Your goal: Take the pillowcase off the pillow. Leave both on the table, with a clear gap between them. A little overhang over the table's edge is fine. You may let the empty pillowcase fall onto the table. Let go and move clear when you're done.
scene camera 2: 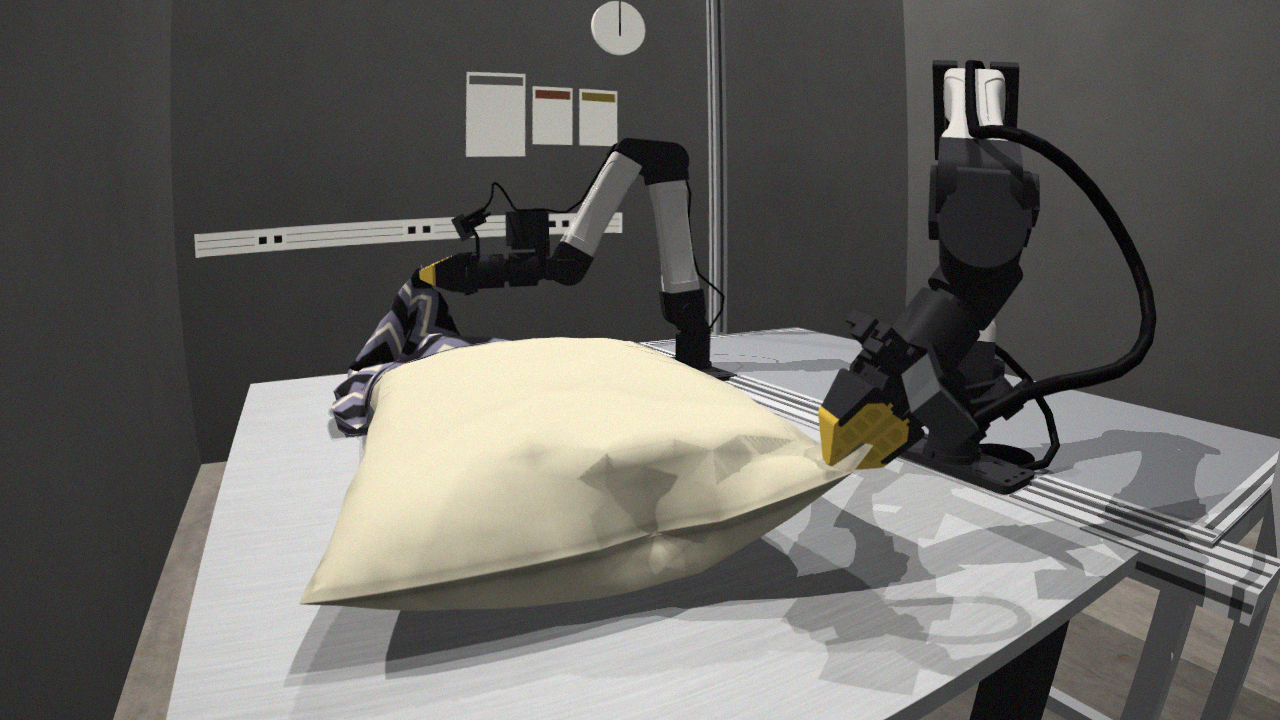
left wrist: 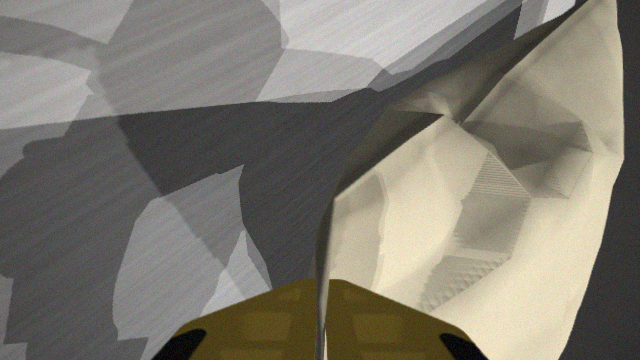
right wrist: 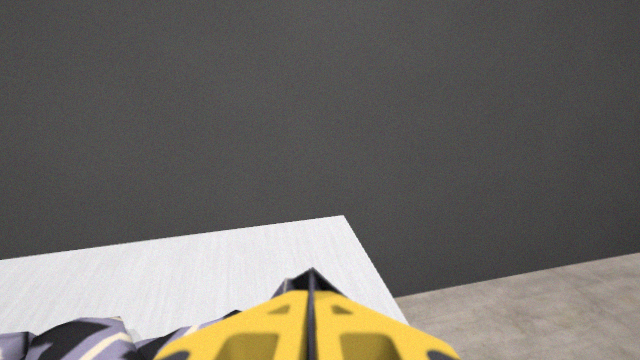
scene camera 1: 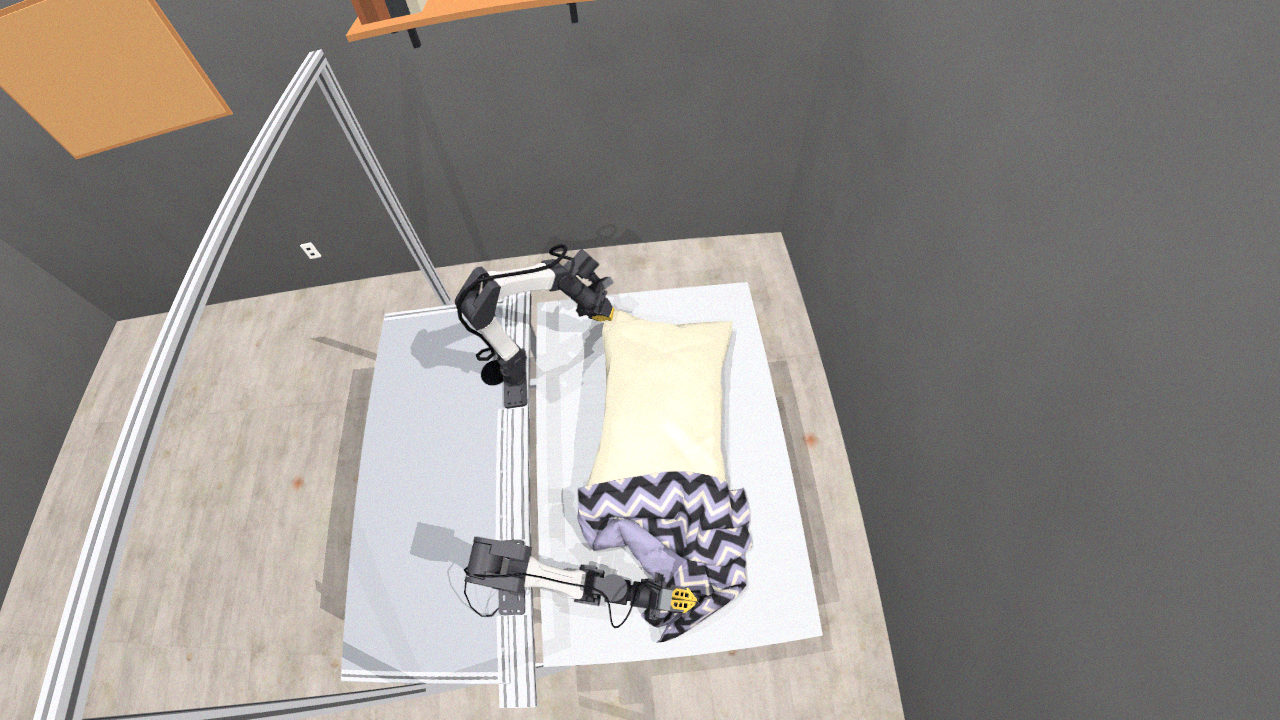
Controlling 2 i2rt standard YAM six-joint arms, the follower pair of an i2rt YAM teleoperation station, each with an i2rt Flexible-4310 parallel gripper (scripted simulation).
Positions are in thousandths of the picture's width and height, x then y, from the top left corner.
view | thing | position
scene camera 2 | my left gripper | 648, 647
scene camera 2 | my right gripper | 328, 383
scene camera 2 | zigzag pillowcase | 328, 451
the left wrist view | my left gripper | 502, 818
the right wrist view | my right gripper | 487, 851
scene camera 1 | my left gripper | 478, 444
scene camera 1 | zigzag pillowcase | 538, 731
